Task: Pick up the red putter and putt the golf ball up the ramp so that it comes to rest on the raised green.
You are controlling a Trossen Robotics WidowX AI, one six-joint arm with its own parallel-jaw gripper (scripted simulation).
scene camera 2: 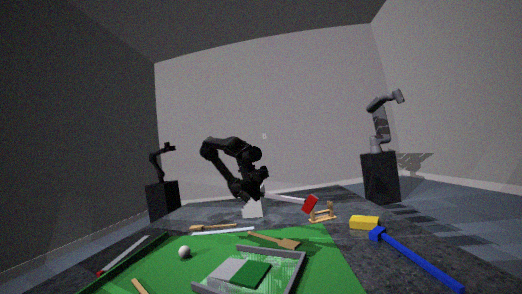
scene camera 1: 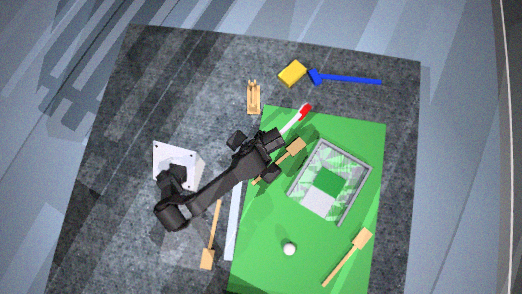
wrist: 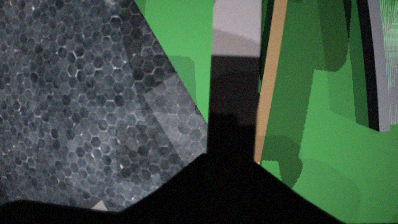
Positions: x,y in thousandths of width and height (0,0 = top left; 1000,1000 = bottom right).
Labels:
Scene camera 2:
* my gripper: 493,682
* green mat: 399,859
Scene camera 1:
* green mat: 518,747
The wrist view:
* my gripper: 562,730
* green mat: 800,636

